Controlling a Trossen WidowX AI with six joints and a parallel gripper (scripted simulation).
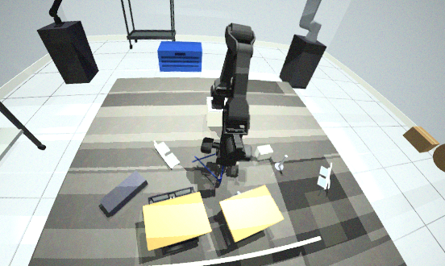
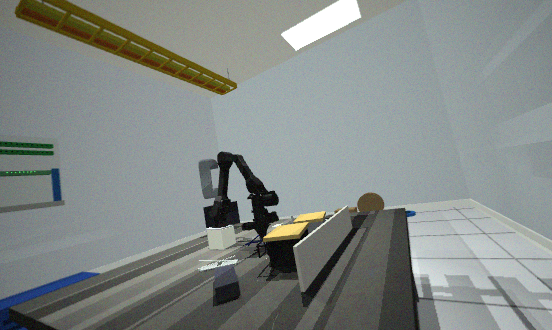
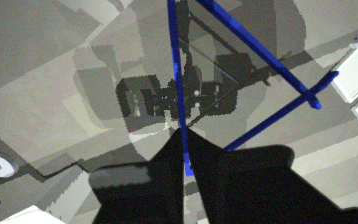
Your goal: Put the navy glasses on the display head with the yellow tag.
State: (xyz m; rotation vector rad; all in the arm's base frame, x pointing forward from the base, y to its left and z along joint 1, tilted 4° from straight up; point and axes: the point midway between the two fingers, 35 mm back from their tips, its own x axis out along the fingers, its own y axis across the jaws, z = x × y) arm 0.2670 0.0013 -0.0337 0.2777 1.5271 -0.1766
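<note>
Now: the grey peg 25 cm to the left of my gripper tip and 4 cm ahead of it. Round my gripper tip: dark display head (21 cm ahead, 19 cm to the right, 3 cm above); then long white board (35 cm ahead, 7 cm to the right, 3 cm above); then white block (19 cm to the left, 2 cm behind).
</note>
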